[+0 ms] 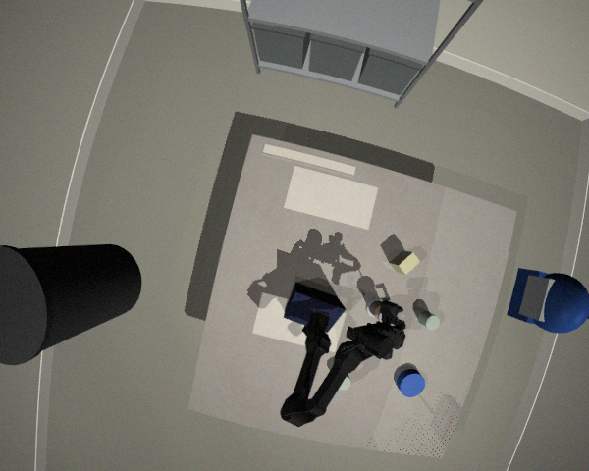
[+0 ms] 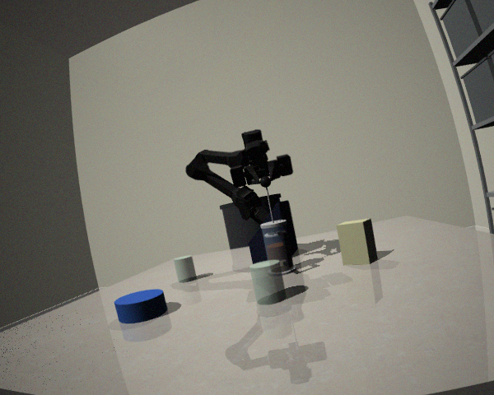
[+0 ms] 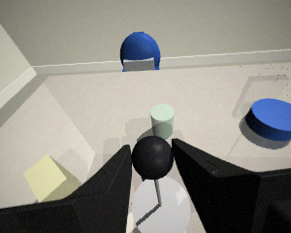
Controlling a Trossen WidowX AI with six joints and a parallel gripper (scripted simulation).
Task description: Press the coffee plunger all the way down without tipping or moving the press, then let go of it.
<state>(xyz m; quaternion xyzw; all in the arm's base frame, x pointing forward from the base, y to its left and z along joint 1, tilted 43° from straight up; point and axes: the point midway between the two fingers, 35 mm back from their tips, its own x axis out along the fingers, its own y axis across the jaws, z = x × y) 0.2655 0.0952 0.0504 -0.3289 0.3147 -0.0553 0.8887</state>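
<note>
Now: gripper tip 14 cm above the coffee press.
</note>
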